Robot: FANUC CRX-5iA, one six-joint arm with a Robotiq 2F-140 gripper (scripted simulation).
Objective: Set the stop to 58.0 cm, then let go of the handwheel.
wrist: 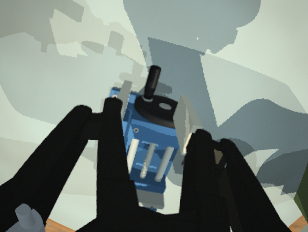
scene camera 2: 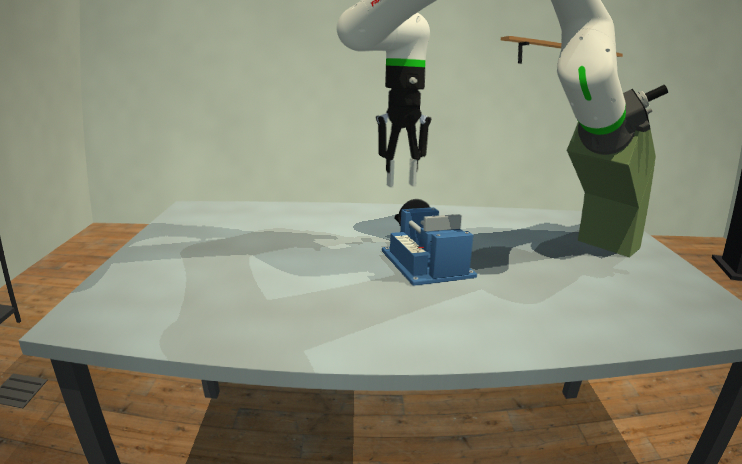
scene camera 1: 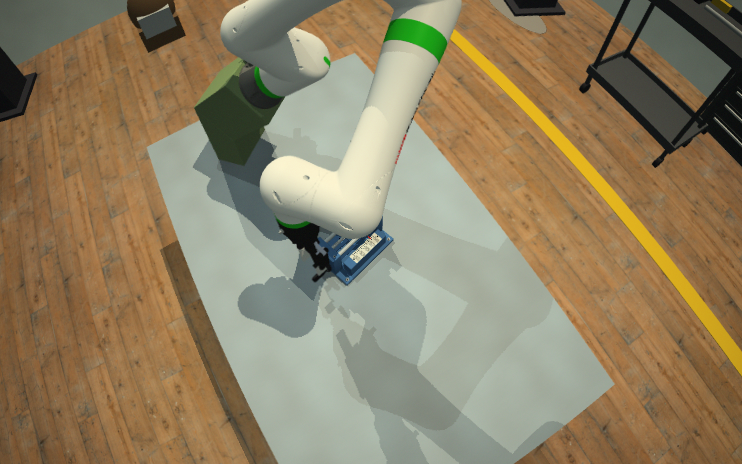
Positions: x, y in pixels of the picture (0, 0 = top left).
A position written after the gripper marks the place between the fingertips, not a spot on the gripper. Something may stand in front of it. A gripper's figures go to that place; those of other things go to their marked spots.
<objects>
The gripper (wrist: 153, 100) is 0.20 m from the lens. A black handwheel (wrist: 160, 110): 0.27 m from the lens.
</objects>
